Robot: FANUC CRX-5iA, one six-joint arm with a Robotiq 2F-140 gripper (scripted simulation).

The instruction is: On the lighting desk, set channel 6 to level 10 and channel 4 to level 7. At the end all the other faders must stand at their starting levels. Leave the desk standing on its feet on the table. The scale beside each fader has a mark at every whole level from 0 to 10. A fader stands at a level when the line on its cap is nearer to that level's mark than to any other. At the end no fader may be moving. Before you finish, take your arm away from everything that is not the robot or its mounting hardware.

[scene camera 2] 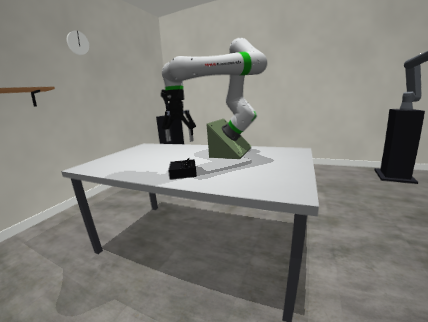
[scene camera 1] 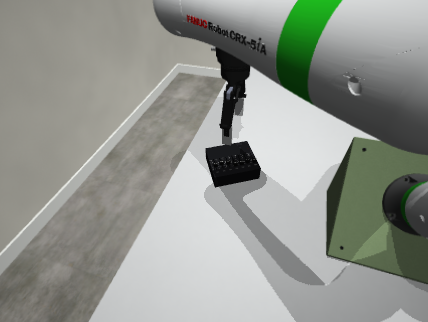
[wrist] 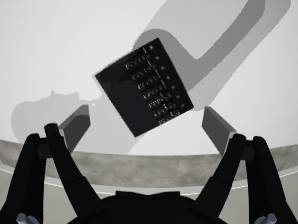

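Note:
Scene camera 1 shows me my gripper (scene camera 1: 233, 128). In the wrist view I can see my gripper (wrist: 146, 116) as well.

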